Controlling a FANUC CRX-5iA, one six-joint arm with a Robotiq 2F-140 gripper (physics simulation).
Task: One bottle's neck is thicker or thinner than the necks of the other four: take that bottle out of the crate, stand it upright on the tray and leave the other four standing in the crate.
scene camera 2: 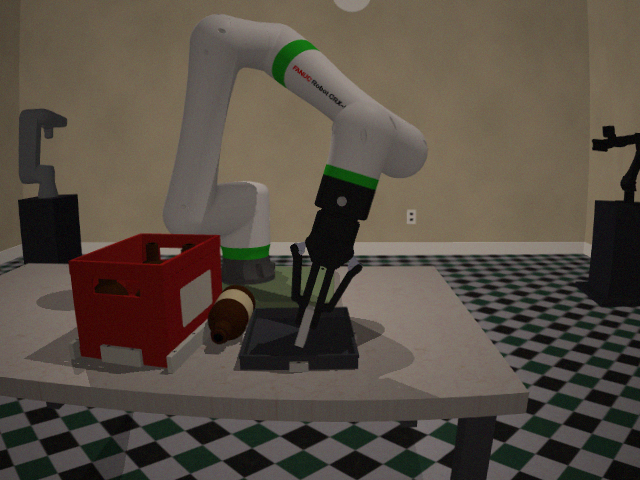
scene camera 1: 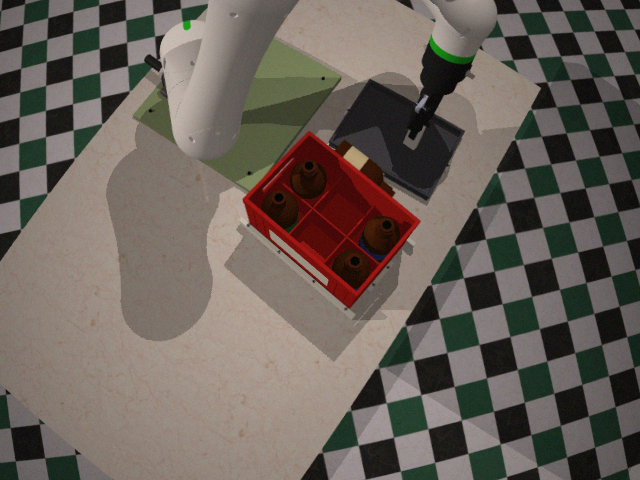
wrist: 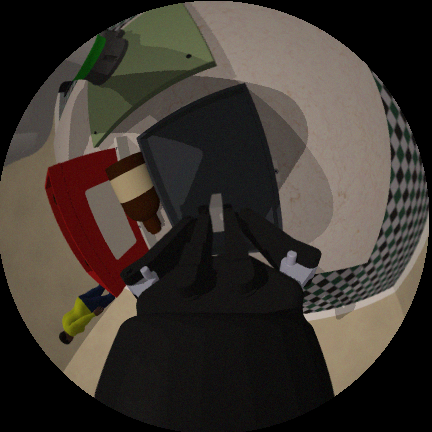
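Observation:
The red crate holds bottles upright: two at its left end and two at its right end. Its two middle compartments are empty. A brown bottle with a cream label lies on its side in the gap between the crate and the dark tray. Its neck points to the front in scene camera 2. My gripper is shut and empty, tilted, with its fingertips over the tray, apart from the bottle.
Pale brackets edge the crate's foot. A green plate lies under the arm's base, behind the crate and tray. The table edge runs in front of the tray. A person in yellow shows beyond the crate in the wrist view.

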